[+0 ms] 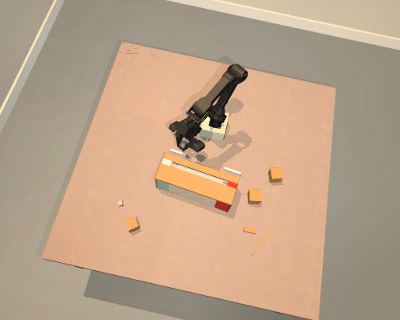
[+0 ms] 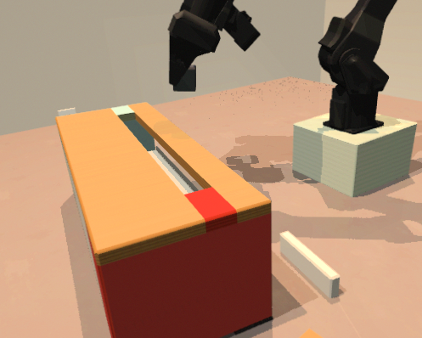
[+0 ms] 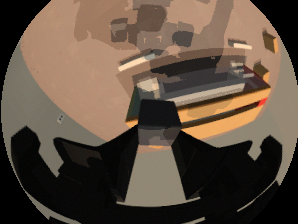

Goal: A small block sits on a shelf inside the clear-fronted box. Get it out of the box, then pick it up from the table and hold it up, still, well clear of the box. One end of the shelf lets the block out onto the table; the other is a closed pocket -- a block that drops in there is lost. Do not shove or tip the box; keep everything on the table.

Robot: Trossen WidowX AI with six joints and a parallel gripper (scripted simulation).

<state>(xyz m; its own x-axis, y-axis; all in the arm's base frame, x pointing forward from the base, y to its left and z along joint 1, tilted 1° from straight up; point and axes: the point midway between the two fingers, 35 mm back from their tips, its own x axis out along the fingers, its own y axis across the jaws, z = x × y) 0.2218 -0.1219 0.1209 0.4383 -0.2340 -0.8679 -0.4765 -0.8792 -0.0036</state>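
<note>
Now: the grey block 20 mm behind my gripper tip and 10 mm to the left of it. From my gripper tip the other things lie so: thin stick (500 mm to the left, 300 mm ahead, 170 mm below); flat orange piece (420 mm to the left, 260 mm ahead, 160 mm below); box (120 mm to the left, 110 mm below, 70 mm ahead).
</note>
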